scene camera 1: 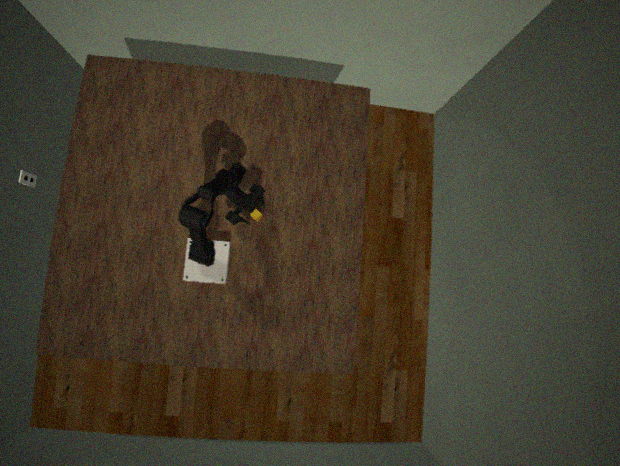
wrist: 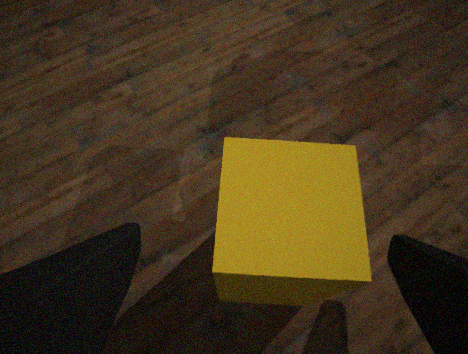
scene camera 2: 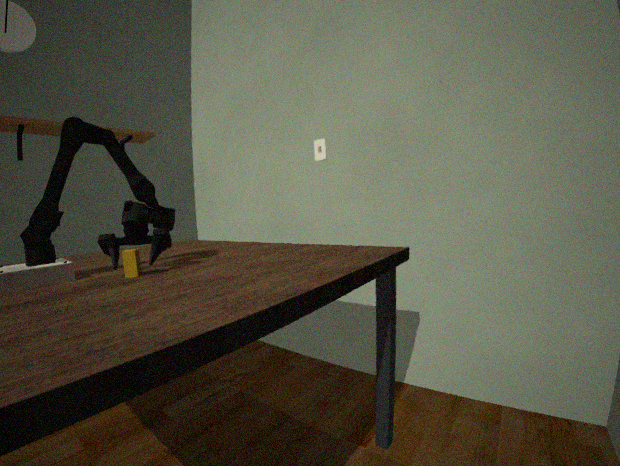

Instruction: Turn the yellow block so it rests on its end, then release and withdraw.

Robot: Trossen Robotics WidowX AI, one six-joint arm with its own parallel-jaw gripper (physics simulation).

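The yellow block stands upright on its end on the wooden table, its long side vertical in scene camera 2. The wrist view shows its square top and a thin strip of one side. My gripper is open and points down, with one fingertip on each side of the block. The wrist view shows a gap between each finger and the block. The block's base is hidden in the wrist view.
The arm's pale base plate lies near the block, with the black arm rising from it. A wooden shelf is on the wall behind. The table's near edge runs across scene camera 2.
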